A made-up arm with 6 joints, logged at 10 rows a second.
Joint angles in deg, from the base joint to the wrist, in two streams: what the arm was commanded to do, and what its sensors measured. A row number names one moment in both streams.
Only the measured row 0 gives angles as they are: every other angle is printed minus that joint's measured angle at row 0.
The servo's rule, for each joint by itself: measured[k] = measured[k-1] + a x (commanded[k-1-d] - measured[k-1]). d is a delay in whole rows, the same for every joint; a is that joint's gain. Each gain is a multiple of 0.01, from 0.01 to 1. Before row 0 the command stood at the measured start. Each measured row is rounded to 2 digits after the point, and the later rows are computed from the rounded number. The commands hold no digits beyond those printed.
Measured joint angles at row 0:
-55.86, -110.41, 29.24, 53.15, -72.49, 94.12
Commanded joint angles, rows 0 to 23:
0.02, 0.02, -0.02, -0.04, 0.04, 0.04
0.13, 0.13, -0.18, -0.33, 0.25, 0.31
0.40, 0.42, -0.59, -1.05, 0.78, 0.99
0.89, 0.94, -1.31, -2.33, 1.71, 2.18
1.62, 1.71, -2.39, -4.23, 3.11, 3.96
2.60, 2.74, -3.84, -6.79, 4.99, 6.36
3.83, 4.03, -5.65, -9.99, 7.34, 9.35
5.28, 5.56, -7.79, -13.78, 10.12, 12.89
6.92, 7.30, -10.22, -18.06, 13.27, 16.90
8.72, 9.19, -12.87, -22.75, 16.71, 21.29
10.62, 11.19, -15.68, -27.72, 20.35, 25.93
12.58, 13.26, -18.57, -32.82, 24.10, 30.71
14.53, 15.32, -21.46, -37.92, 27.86, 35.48
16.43, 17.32, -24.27, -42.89, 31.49, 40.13
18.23, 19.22, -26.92, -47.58, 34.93, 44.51
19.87, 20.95, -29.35, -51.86, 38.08, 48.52
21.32, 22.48, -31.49, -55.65, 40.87, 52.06
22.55, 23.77, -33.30, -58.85, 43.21, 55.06
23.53, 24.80, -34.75, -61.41, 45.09, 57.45
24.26, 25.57, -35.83, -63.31, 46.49, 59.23
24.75, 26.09, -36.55, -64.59, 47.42, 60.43
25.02, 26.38, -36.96, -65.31, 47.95, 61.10
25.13, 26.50, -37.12, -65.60, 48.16, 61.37
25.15, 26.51, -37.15, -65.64, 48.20, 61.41
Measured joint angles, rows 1 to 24:
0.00, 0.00, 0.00, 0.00, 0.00, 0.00
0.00, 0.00, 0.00, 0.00, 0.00, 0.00
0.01, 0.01, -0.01, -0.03, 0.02, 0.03
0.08, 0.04, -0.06, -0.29, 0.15, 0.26
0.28, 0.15, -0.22, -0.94, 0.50, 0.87
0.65, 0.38, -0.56, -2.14, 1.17, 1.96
1.24, 0.77, -1.13, -3.94, 2.24, 3.62
2.07, 1.34, -1.97, -6.39, 3.75, 5.89
3.14, 2.12, -3.11, -9.49, 5.72, 8.76
4.45, 3.12, -4.56, -13.18, 8.14, 12.19
5.96, 4.33, -6.31, -17.38, 10.96, 16.10
7.64, 5.74, -8.34, -22.00, 14.12, 20.41
9.46, 7.32, -10.62, -26.92, 17.55, 24.99
11.36, 9.04, -13.08, -31.99, 21.15, 29.74
13.29, 10.86, -15.68, -37.09, 24.84, 34.50
15.21, 12.73, -18.34, -42.08, 28.50, 39.17
17.05, 14.61, -21.00, -46.81, 32.04, 43.60
18.77, 16.45, -23.59, -51.15, 35.36, 47.68
20.33, 18.20, -26.04, -55.02, 38.39, 51.32
21.68, 19.82, -28.29, -58.31, 41.04, 54.42
22.81, 21.26, -30.29, -60.98, 43.27, 56.93
23.69, 22.51, -32.01, -62.98, 45.04, 58.84
24.34, 23.55, -33.42, -64.36, 46.35, 60.16
24.75, 24.37, -34.52, -65.18, 47.23, 60.94
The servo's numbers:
d 2
a 0.61 0.29 0.31 0.86 0.55 0.83

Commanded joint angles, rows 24 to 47:
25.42, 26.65, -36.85, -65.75, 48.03, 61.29
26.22, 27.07, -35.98, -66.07, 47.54, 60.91
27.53, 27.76, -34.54, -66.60, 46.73, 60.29
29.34, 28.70, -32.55, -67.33, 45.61, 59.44
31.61, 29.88, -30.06, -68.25, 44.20, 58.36
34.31, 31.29, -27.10, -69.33, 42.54, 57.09
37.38, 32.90, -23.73, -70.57, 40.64, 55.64
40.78, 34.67, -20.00, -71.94, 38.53, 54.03
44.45, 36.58, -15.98, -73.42, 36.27, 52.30
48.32, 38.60, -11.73, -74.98, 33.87, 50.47
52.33, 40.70, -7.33, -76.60, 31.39, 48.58
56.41, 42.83, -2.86, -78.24, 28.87, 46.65
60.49, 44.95, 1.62, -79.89, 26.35, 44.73
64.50, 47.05, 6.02, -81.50, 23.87, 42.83
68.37, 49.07, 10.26, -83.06, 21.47, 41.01
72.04, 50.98, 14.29, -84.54, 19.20, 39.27
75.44, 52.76, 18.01, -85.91, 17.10, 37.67
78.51, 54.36, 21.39, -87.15, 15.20, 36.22
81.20, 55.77, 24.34, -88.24, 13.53, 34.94
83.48, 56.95, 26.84, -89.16, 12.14, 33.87
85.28, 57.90, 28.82, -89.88, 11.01, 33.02
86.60, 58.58, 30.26, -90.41, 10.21, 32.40
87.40, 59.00, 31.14, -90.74, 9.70, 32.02
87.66, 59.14, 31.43, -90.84, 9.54, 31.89
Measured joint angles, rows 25 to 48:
24.98, 24.99, -35.33, -65.54, 47.74, 61.30
25.08, 25.43, -35.89, -65.63, 47.99, 61.39
25.29, 25.78, -36.19, -65.73, 48.01, 61.31
25.86, 26.15, -36.12, -66.02, 47.75, 60.98
26.88, 26.62, -35.63, -66.52, 47.19, 60.41
28.38, 27.22, -34.68, -67.22, 46.32, 59.60
30.35, 27.99, -33.25, -68.11, 45.15, 58.57
32.77, 28.95, -31.34, -69.16, 43.71, 57.34
35.58, 30.10, -28.98, -70.37, 42.02, 55.93
38.75, 31.43, -26.20, -71.72, 40.10, 54.35
42.23, 32.92, -23.03, -73.18, 37.99, 52.65
45.94, 34.57, -19.53, -74.73, 35.72, 50.84
49.84, 36.35, -15.75, -76.34, 33.34, 48.96
53.85, 38.23, -11.75, -77.97, 30.88, 47.04
57.90, 40.18, -7.61, -79.62, 28.39, 45.12
61.93, 42.17, -3.38, -81.24, 25.90, 43.22
65.86, 44.17, 0.85, -82.81, 23.46, 41.39
69.63, 46.14, 5.02, -84.30, 21.12, 39.63
73.17, 48.06, 9.05, -85.68, 18.91, 38.00
76.43, 49.89, 12.88, -86.94, 16.87, 36.52
79.34, 51.60, 16.43, -88.06, 15.03, 35.21
81.87, 53.15, 19.66, -89.01, 13.44, 34.10
83.95, 54.53, 22.50, -89.76, 12.10, 33.20
85.57, 55.70, 24.91, -90.32, 11.06, 32.54

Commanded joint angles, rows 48 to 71:
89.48, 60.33, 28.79, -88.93, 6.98, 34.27
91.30, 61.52, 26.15, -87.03, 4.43, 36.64
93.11, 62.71, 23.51, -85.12, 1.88, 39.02
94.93, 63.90, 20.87, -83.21, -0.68, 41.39
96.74, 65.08, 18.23, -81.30, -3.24, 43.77
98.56, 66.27, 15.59, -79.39, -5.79, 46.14
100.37, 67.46, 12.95, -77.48, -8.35, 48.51
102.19, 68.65, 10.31, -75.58, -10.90, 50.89
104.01, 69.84, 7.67, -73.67, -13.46, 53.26
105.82, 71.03, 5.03, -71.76, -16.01, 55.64
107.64, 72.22, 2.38, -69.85, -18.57, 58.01
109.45, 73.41, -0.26, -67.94, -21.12, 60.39
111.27, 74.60, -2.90, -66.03, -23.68, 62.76
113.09, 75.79, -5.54, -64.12, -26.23, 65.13
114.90, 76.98, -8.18, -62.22, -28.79, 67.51
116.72, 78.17, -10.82, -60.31, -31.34, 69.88
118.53, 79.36, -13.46, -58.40, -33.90, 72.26
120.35, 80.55, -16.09, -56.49, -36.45, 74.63
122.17, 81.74, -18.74, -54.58, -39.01, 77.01
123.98, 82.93, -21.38, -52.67, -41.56, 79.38
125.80, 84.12, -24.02, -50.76, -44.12, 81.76
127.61, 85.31, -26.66, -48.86, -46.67, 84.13
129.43, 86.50, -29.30, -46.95, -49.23, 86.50
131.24, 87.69, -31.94, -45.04, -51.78, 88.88
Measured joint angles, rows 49 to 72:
86.69, 56.66, 26.84, -90.68, 10.31, 32.11
87.28, 57.38, 28.26, -90.82, 9.89, 31.93
88.62, 58.24, 28.42, -89.19, 8.29, 33.87
90.25, 59.19, 27.72, -87.33, 6.17, 36.17
91.99, 60.21, 26.41, -85.43, 3.81, 38.54
93.78, 61.28, 24.69, -83.52, 1.34, 40.91
95.59, 62.38, 22.69, -81.61, -1.18, 43.28
97.40, 63.51, 20.49, -79.70, -3.72, 45.65
99.21, 64.66, 18.15, -77.79, -6.27, 48.02
101.03, 65.82, 15.72, -75.89, -8.82, 50.40
102.85, 66.99, 13.22, -73.98, -11.37, 52.77
104.66, 68.16, 10.68, -72.07, -13.92, 55.15
106.48, 69.34, 8.11, -70.16, -16.48, 57.52
108.29, 70.52, 5.52, -68.25, -19.03, 59.90
110.11, 71.70, 2.91, -66.34, -21.59, 62.27
111.93, 72.89, 0.29, -64.43, -24.14, 64.64
113.74, 74.08, -2.34, -62.53, -26.70, 67.02
115.56, 75.27, -4.97, -60.62, -29.25, 69.39
117.37, 76.46, -7.60, -58.71, -31.81, 71.77
119.19, 77.65, -10.23, -56.80, -34.36, 74.14
121.01, 78.84, -12.87, -54.89, -36.92, 76.52
122.82, 80.03, -15.51, -52.98, -39.47, 78.89
124.64, 81.22, -18.15, -51.07, -42.03, 81.27
126.45, 82.41, -20.79, -49.17, -44.58, 83.64

